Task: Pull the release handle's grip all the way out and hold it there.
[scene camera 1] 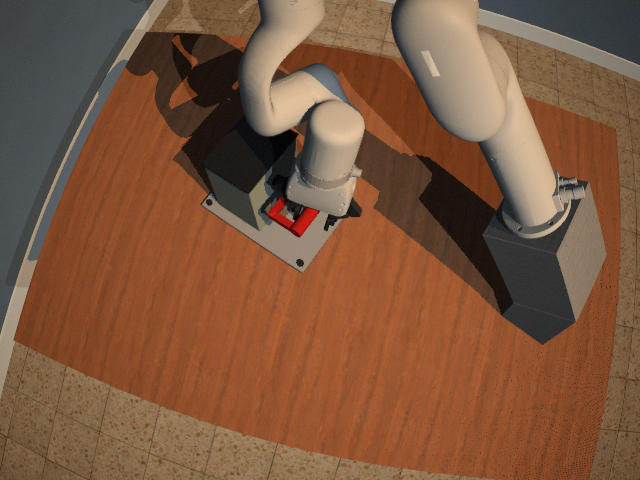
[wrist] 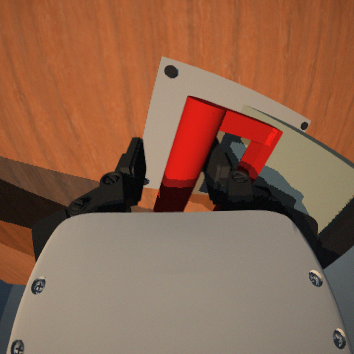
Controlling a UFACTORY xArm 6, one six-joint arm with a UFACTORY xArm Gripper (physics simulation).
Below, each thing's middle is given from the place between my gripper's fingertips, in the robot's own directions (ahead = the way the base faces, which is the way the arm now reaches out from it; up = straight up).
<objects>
Now: hand 80 mm short of the grey base plate [scene camera 1: 297, 252], 60 mm to the left of it and 80 mm above it.
</objects>
